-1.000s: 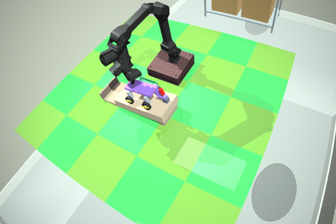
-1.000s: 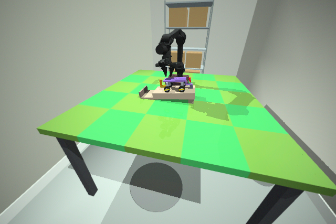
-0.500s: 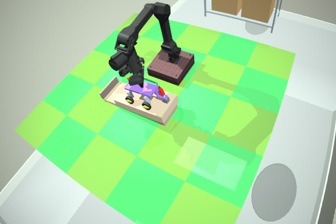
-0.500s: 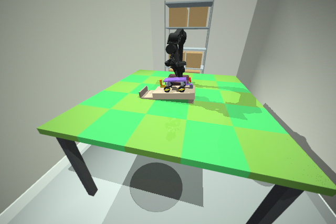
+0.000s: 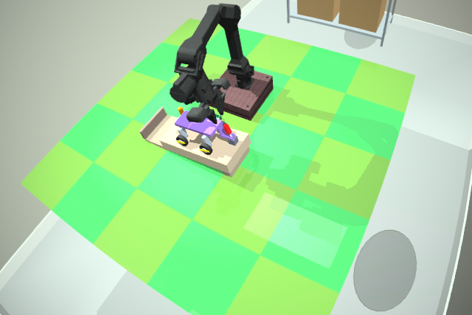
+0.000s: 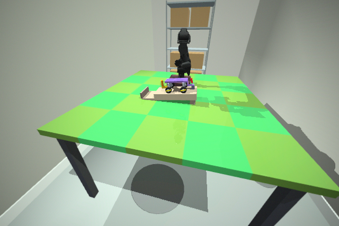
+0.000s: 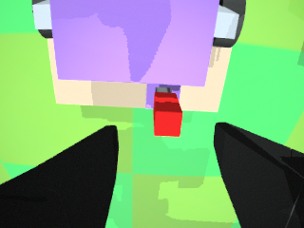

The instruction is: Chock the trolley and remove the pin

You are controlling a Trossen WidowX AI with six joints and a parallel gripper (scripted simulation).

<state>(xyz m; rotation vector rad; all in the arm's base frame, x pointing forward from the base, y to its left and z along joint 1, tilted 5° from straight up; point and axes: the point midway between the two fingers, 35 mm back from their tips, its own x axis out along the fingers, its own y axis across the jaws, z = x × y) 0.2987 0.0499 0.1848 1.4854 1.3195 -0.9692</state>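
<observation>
My gripper tip is 30 mm to the right of the stop pin and 60 mm above it. From my gripper tip the other things lie so: raised end wall: 20 mm behind, 350 mm to the right, 170 mm below; then beige ramp: 10 mm ahead, 90 mm to the right, 150 mm below; then purple trolley: 10 mm ahead, 80 mm to the right, 80 mm below.
</observation>
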